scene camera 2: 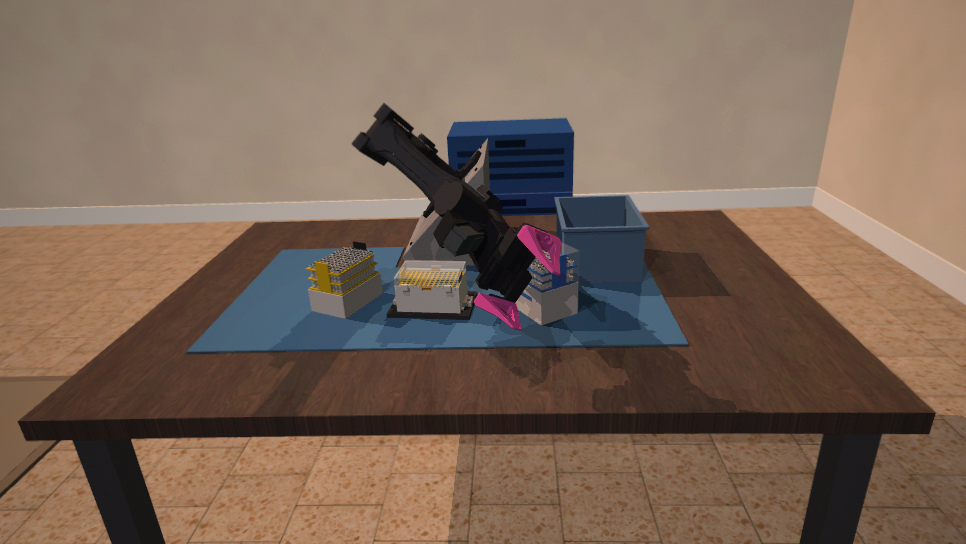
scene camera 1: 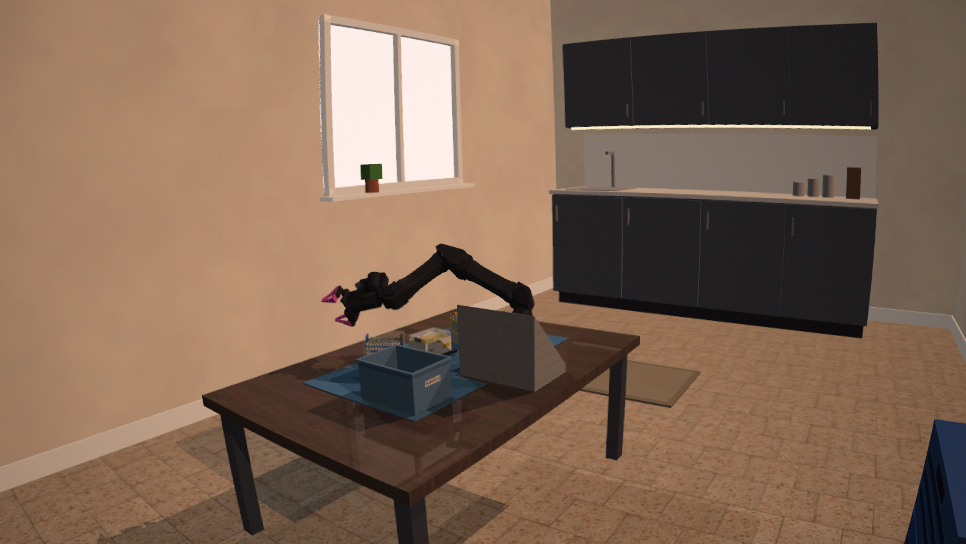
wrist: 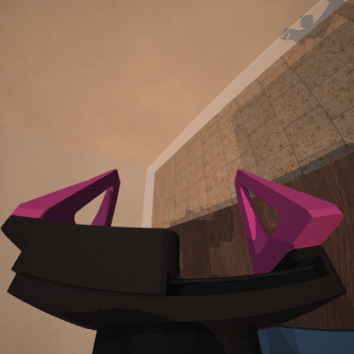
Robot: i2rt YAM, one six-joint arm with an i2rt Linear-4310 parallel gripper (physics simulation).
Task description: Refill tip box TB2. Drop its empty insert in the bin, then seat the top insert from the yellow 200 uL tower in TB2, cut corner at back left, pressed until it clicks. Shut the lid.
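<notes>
My gripper [scene camera 1: 330, 310] [scene camera 2: 538, 300] [wrist: 176, 175] is open, with nothing between its pink fingers. It is raised above the table, beyond the mat's edge. A white tip box [scene camera 1: 430, 341] [scene camera 2: 430, 300] stands on a black base, with a yellow grid insert in its top; its label is too small to read. A clear lid part seems to stand up at its back. The yellow tower [scene camera 2: 343, 278] has several stacked layers on a white base, left of the box in scene camera 2. The blue-grey bin [scene camera 1: 405, 383] [scene camera 2: 603, 254] is open at the top.
A blue-marked tower [scene camera 1: 383, 343] [scene camera 2: 554, 305] with a white base stands between the tip box and the bin, partly behind the fingers in scene camera 2. A grey slanted panel [scene camera 1: 496, 348] stands near the arm's base. A blue mat [scene camera 1: 331, 383] [scene camera 2: 256, 331] lies under the items.
</notes>
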